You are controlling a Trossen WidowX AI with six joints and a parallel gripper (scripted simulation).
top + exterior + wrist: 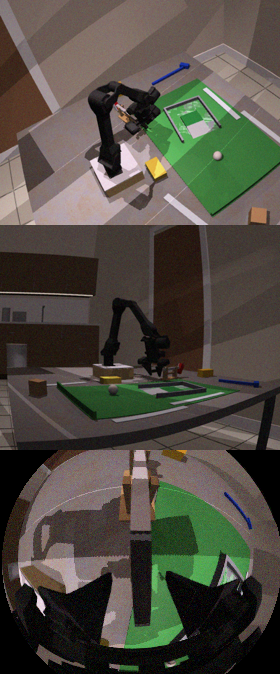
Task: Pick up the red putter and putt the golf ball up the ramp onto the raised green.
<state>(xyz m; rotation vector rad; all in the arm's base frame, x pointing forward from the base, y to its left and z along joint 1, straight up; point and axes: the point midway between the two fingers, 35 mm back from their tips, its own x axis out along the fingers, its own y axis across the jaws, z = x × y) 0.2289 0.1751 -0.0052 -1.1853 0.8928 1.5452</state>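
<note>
The red putter lies 11 cm to the left of my gripper tip, 4 cm behind it and 3 cm above it. Also, from my gripper tip: orange block 38 cm to the left, 1 cm below, 1 cm ahead; green mat 25 cm ahead, 19 cm to the right, 3 cm below; wooden stand 13 cm to the left, 4 cm behind.
</note>
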